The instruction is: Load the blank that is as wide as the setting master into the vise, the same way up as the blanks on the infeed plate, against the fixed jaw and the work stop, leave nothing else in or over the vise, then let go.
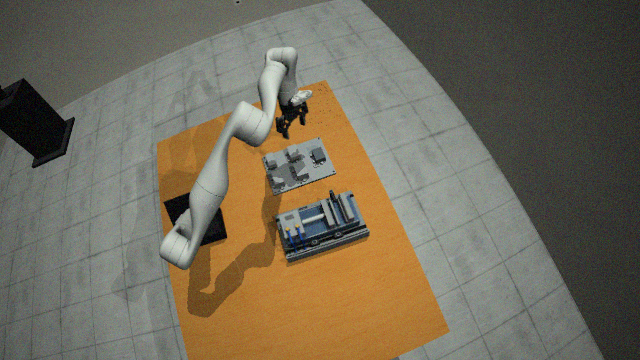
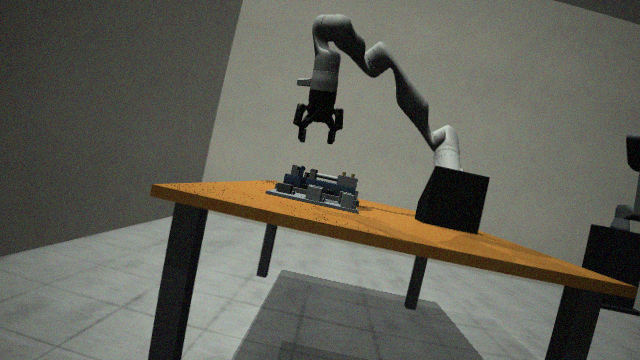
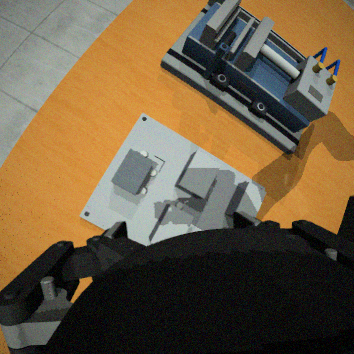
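Seen in the pictures: gripper, fingertip midpoint: point(image 1: 295, 131) point(image 2: 316, 142) point(image 3: 180, 228); arm's base, origin of the base link: point(image 2: 449, 191).
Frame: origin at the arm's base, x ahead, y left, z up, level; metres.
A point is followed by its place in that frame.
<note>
My gripper point(image 1: 294, 129) @(x 0.449, y 0.213, z 0.051 m) point(image 2: 316, 141) @(x 0.449, y 0.213, z 0.051 m) point(image 3: 180, 228) @(x 0.449, y 0.213, z 0.051 m) is open and empty, high above the infeed plate point(image 1: 327, 170) @(x 0.530, y 0.111, z -0.108 m) point(image 3: 150, 130) @(x 0.532, y 0.109, z -0.108 m). A darker grey block point(image 1: 318, 155) @(x 0.513, y 0.173, z -0.084 m) point(image 3: 134, 171) @(x 0.513, y 0.182, z -0.083 m) sits apart on the plate, beside white pins; it looks like the setting master. Several lighter grey blanks stand on the rest of the plate, partly in shadow; one blank point(image 1: 300, 174) point(image 2: 315, 193) is near its middle. Their widths are hard to compare. The blue vise point(image 1: 315, 230) @(x 0.422, y -0.139, z -0.056 m) point(image 3: 272, 70) @(x 0.422, y -0.097, z -0.056 m) has its fixed jaw point(image 1: 345, 207) @(x 0.540, y -0.103, z -0.022 m) point(image 3: 222, 22) @(x 0.535, y -0.071, z -0.022 m) and moving jaw point(image 1: 327, 212) @(x 0.477, y -0.102, z -0.020 m) point(image 3: 257, 44) @(x 0.473, y -0.078, z -0.020 m) apart. No block shows between them. A dark upright stop point(image 1: 332, 196) @(x 0.510, y -0.049, z -0.021 m) stands there.
The vise's end block point(image 3: 311, 90) @(x 0.358, y -0.080, z -0.020 m) carries brass fittings and blue hoses. The vise and plate stand close together on the orange table point(image 1: 350, 290) @(x 0.477, y -0.369, z -0.116 m) point(image 2: 390, 235) @(x 0.232, y 0.569, z -0.116 m). The arm's black base point(image 2: 452, 200) @(x 0.005, y 0.074, z -0.027 m) stands at one side of the table. Another black pedestal point(image 1: 35, 120) stands on the floor.
</note>
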